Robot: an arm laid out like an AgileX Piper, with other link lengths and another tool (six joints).
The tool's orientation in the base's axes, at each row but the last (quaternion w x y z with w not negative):
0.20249 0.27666 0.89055 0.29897
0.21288 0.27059 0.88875 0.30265
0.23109 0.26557 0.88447 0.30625
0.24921 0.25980 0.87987 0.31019
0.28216 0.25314 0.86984 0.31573
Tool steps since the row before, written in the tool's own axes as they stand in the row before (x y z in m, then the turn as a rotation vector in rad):
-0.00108 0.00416 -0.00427 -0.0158 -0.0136 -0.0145
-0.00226 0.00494 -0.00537 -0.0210 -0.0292 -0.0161
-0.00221 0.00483 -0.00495 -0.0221 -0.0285 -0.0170
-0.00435 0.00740 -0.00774 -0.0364 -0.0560 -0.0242
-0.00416 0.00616 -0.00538 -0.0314 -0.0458 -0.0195
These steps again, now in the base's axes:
0.00013 0.00032 0.00605 -0.0006 -0.0249 0.0050
0.00055 -0.00034 0.00761 -0.0030 -0.0392 -0.0029
0.00042 -0.00018 0.00725 -0.0024 -0.0398 -0.0015
0.00082 -0.00091 0.01149 -0.0045 -0.0700 -0.0112
0.00108 -0.00062 0.00909 -0.0023 -0.0581 -0.0088

